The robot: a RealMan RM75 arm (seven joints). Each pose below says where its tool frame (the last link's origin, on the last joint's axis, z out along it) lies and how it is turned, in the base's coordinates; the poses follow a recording.
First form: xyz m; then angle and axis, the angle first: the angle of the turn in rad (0 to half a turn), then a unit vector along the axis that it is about.
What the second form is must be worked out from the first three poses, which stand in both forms.
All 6 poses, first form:
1: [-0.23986 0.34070 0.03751 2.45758 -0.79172 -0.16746 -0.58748]
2: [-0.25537 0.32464 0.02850 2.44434 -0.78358 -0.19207 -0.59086]
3: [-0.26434 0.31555 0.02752 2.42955 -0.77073 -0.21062 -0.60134]
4: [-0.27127 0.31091 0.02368 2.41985 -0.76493 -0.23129 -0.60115]
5: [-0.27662 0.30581 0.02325 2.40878 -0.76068 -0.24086 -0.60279]
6: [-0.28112 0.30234 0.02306 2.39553 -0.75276 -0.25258 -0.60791]
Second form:
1: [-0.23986 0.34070 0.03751 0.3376 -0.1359 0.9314 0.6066 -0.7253 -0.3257]
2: [-0.25537 0.32464 0.02850 0.3181 -0.1135 0.9412 0.6453 -0.7014 -0.3027]
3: [-0.26434 0.31555 0.02752 0.2867 -0.1077 0.9520 0.6781 -0.6791 -0.2810]
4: [-0.27127 0.31091 0.02368 0.2737 -0.0874 0.9578 0.7069 -0.6570 -0.2620]
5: [-0.27662 0.30581 0.02325 0.2654 -0.0838 0.9605 0.7226 -0.6422 -0.2558]
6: [-0.28112 0.30234 0.02306 0.2484 -0.0829 0.9651 0.7424 -0.6237 -0.2446]
